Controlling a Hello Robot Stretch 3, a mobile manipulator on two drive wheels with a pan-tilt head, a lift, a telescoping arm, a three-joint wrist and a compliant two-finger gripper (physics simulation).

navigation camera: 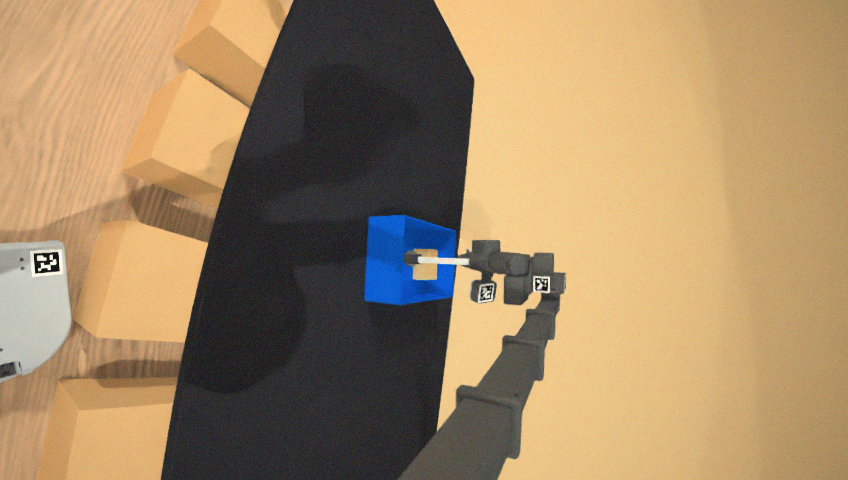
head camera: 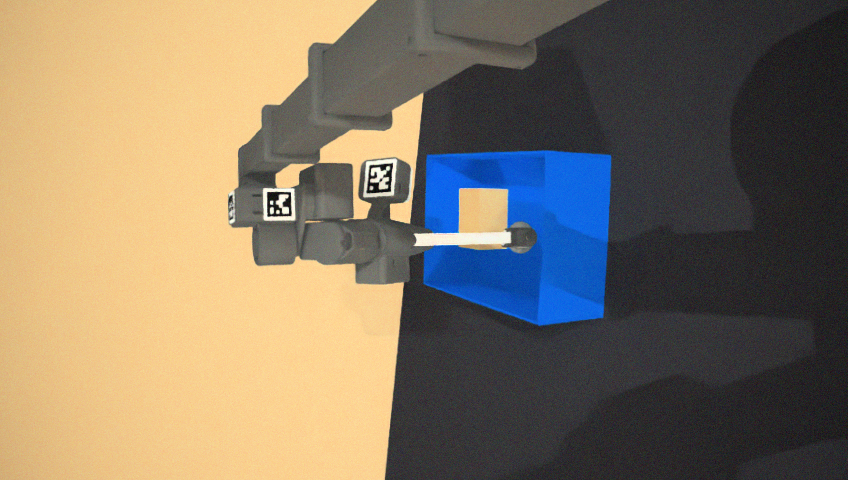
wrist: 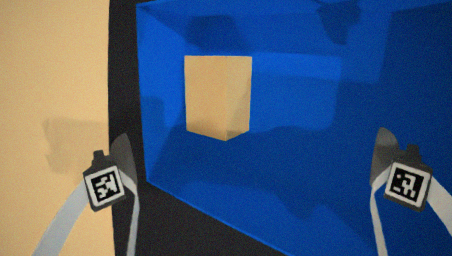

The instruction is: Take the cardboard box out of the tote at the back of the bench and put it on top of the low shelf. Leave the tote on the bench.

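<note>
The blue tote stands on the black bench, near the edge by the tan surface. The small tan cardboard box is inside the tote, near its wall on the tan side. My gripper is open wide and empty, pointing down above the tote. In the wrist view the box lies beyond the fingertips, left of the middle between them. One finger is over the tote, the other is outside its rim. The low shelf cannot be made out.
My telescoping arm reaches across the bench. Several large tan blocks line the bench's other side, on the wood floor. Part of my grey base shows beyond them. A tan surface borders the bench.
</note>
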